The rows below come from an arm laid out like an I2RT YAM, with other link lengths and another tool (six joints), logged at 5 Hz.
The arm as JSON. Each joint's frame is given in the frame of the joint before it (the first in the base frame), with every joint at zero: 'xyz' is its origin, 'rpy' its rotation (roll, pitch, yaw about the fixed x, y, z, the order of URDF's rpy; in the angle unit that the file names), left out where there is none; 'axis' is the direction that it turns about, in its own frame. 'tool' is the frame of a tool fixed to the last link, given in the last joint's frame.
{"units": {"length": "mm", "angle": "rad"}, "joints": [
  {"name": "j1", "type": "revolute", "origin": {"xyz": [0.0, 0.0, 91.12]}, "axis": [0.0, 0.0, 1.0]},
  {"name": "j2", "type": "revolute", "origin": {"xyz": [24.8, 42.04, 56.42]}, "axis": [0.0, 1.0, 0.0]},
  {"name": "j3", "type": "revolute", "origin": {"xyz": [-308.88, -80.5, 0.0]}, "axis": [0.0, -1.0, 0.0]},
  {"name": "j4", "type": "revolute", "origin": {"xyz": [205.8, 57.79, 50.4]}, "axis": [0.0, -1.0, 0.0]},
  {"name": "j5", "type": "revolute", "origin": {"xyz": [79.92, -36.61, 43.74]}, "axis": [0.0, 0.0, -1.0]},
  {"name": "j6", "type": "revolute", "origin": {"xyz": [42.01, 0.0, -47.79]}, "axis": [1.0, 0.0, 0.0]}
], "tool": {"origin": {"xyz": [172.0, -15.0, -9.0], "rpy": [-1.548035, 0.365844, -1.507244]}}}
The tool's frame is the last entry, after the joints.
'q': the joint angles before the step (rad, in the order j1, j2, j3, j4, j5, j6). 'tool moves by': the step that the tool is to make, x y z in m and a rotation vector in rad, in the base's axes. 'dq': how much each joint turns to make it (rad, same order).
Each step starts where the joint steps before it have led.
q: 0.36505 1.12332 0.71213 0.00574 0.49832 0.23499
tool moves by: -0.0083 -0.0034 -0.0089 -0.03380 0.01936 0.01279
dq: -0.00128 -0.02498 -0.03613 -0.00366 -0.00298 -0.03214
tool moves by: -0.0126 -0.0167 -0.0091 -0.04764 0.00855 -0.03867
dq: -0.00977 -0.03558 -0.05559 0.01004 0.04350 -0.02987
